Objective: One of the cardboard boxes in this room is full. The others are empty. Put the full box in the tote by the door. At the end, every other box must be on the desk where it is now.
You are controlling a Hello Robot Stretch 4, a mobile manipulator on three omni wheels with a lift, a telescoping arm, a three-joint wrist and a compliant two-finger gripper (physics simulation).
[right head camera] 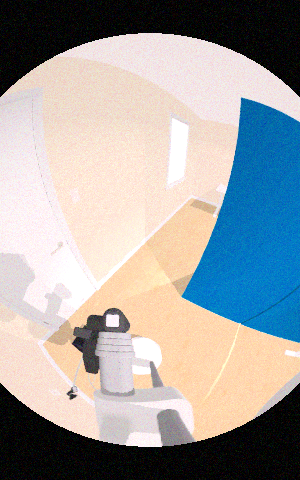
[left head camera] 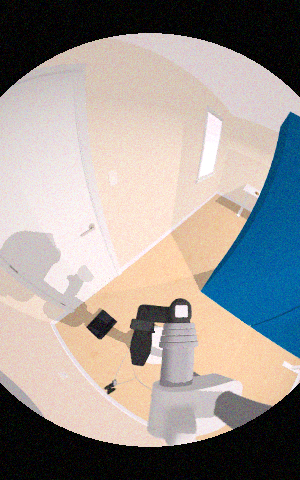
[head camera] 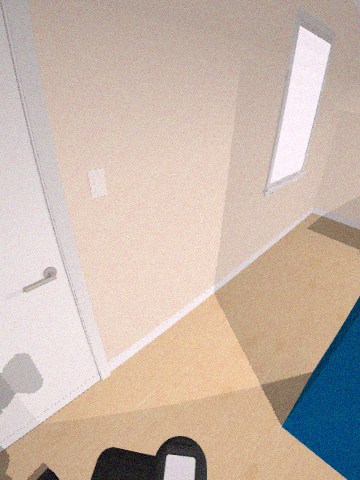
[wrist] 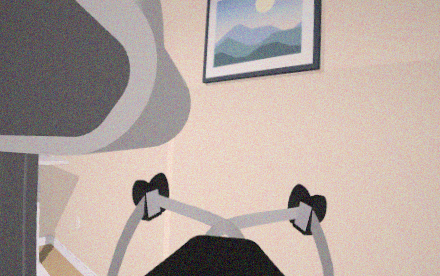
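Seen in the pictures: gripper, fingertip midpoint: (right head camera: 92, 406) (left head camera: 131, 399) (wrist: 228, 194); robot's base, origin of the base link: (right head camera: 140, 354) (left head camera: 154, 343).
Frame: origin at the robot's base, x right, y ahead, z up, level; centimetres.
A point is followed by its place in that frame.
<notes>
My gripper (wrist: 228, 194) @[x -10.1, y -13.2, z 110.1 cm] (left head camera: 110, 386) (right head camera: 72, 393) is open, with its two fingertips well apart and bare wall showing between them. The black tote (left head camera: 102, 324) @[x -60.2, y 13.9, z -2.5 cm] lies on the floor near the white door (head camera: 30, 200) @[x -57.3, y 78.4, z 120.3 cm] (left head camera: 45, 165) @[x -67.9, y 65.3, z 144.8 cm] (right head camera: 17, 165) @[x -62.7, y 71.8, z 157.2 cm]. In the right head camera my wrist partly hides the tote, and in the head camera a dark corner shows at the bottom left. Part of a white desk (left head camera: 250, 189) @[x 212.1, y 266.2, z 69.3 cm] (right head camera: 220, 189) @[x 194.8, y 255.9, z 69.2 cm] shows beyond the blue panel, with a small brown thing (left head camera: 256, 193) @[x 216.3, y 245.1, z 71.3 cm] on it, too small to tell what it is.
A large blue panel (head camera: 330, 400) @[x 62.1, y 61.1, z 44.3 cm] (left head camera: 265, 250) @[x 70.7, y 54.1, z 100.4 cm] (right head camera: 240, 225) @[x 67.0, y 57.1, z 116.1 cm] stands on the right and hides much of the room. A window (head camera: 300, 105) @[x 79.0, y 248.4, z 146.5 cm] is in the far wall. A framed mountain picture (wrist: 257, 42) @[x -21.4, y -91.8, z 155.5 cm] hangs on the wall in the wrist view. White pieces (left head camera: 290, 367) (right head camera: 292, 353) show beyond the panel's lower edge.
</notes>
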